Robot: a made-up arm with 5 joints. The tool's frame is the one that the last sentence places.
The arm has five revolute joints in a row. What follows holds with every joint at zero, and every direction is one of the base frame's. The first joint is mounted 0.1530 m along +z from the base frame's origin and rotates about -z. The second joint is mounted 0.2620 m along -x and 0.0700 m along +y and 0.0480 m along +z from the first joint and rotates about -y. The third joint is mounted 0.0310 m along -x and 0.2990 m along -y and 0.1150 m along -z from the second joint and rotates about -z. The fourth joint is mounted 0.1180 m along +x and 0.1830 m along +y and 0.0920 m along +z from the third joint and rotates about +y. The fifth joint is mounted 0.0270 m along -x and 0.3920 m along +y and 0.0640 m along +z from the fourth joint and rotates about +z. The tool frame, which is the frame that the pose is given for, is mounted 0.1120 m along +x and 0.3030 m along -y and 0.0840 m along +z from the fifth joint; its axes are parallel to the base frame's.
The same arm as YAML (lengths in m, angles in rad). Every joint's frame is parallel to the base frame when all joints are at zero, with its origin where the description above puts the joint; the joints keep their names.
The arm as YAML. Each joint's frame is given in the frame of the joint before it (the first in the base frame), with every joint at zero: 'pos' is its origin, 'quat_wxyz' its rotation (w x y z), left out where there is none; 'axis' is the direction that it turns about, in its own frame. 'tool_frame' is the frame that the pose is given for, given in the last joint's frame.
length_unit: m
angle_unit: rad
joints:
  - joint: joint 1
    pos: [0.0, 0.0, 0.153]
    axis: [0.0, 0.0, -1.0]
  - joint: joint 2
    pos: [-0.262, 0.07, 0.048]
    axis: [0.0, -1.0, 0.0]
  - joint: joint 3
    pos: [-0.031, -0.299, -0.115]
    axis: [0.0, 0.0, -1.0]
  - joint: joint 4
    pos: [0.118, 0.183, 0.092]
    axis: [0.0, 1.0, 0.0]
  - joint: joint 5
    pos: [-0.027, 0.392, 0.064]
    axis: [0.0, 0.0, 1.0]
tool_frame:
  pos: [0.112, -0.303, 0.084]

